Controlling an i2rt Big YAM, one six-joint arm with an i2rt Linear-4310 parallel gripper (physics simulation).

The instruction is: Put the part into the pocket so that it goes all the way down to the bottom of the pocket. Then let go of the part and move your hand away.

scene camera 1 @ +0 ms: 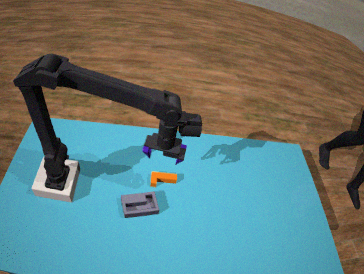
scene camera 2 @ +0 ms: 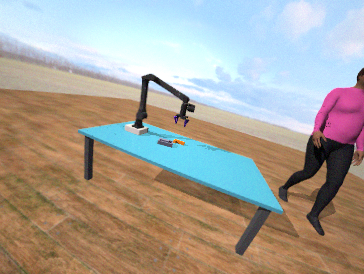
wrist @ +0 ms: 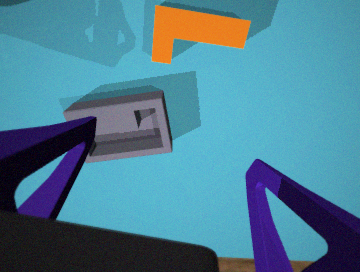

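Seen in the pictures: gripper, fingertip midpoint: (scene camera 1: pixel 162 160) (scene camera 2: pixel 180 125) (wrist: pixel 178 147); arm's base, link origin: (scene camera 1: pixel 57 177) (scene camera 2: pixel 138 126).
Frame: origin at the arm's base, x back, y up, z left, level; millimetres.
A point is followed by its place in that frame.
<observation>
The orange L-shaped part (scene camera 1: pixel 166 177) @[x -460, y -27, z 102 mm] (scene camera 2: pixel 179 142) @[x -456, y -40, z 96 mm] (wrist: pixel 200 27) @[x -449, y -27, z 111 mm] lies flat on the blue table. The grey block with the L-shaped pocket (scene camera 1: pixel 141 214) @[x -370, y -39, z -85 mm] (scene camera 2: pixel 164 143) @[x -367, y -35, z -87 mm] (wrist: pixel 115 122) @[x -352, y -21, z -24 mm] sits beside it, apart from it; the pocket holds no part. In the wrist view the left finger covers the block's lower left corner. My gripper (scene camera 1: pixel 163 159) @[x -429, y 143, z 53 mm] (scene camera 2: pixel 181 124) @[x -429, y 143, z 53 mm] (wrist: pixel 178 147) @[x -429, y 143, z 53 mm] points down with its purple fingers wide open and empty. It hangs well above the table; in scene camera 1 it appears just behind the part.
The arm's white base (scene camera 1: pixel 41 189) @[x 56, y -1, z -72 mm] (scene camera 2: pixel 135 130) @[x -29, y -18, z -76 mm] stands at the left of the blue table (scene camera 1: pixel 240 215) @[x -789, y -57, z -48 mm] (scene camera 2: pixel 215 170) @[x -864, y -57, z -188 mm]. A person in a pink top (scene camera 2: pixel 340 115) stands on the floor beyond the table's right end; the dark legs (scene camera 1: pixel 350 140) also show in scene camera 1.
</observation>
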